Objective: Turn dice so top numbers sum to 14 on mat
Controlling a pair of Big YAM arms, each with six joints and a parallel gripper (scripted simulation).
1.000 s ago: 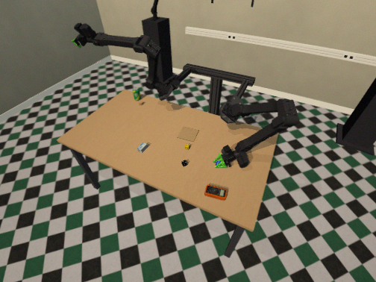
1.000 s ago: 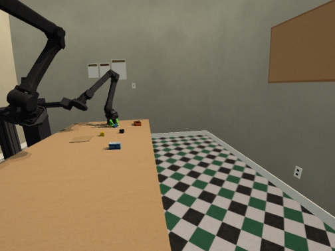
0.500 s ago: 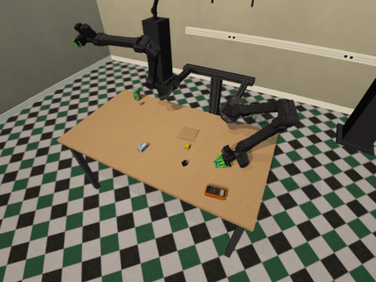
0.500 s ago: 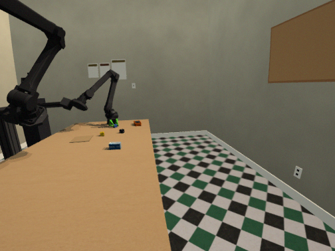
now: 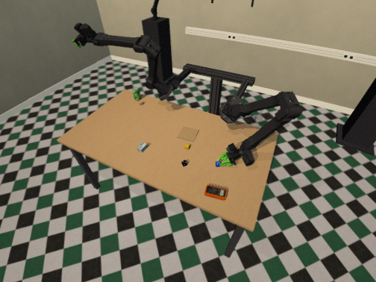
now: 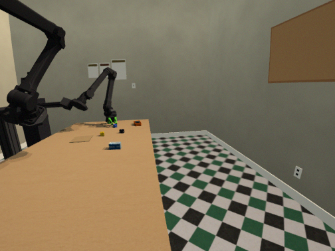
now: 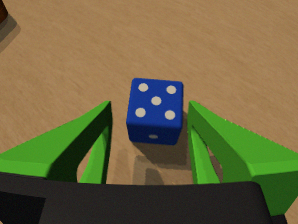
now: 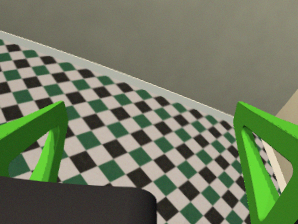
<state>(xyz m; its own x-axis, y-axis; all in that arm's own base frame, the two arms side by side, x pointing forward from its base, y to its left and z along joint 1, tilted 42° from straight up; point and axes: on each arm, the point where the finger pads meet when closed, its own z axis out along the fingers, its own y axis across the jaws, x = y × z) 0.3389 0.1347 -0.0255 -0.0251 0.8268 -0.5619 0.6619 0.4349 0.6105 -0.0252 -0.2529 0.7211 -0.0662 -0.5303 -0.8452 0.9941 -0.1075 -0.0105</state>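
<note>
Right now the blue die is 2 cm below my left hand, 1 cm to the right of it and 1 cm ahead of it. The rest, counted from my left hand: black die (22 cm to the right, 12 cm ahead, 2 cm below); then tan mat (35 cm to the right, 17 cm behind, 3 cm below); then yellow die (28 cm to the right, 3 cm behind, 2 cm below).
</note>
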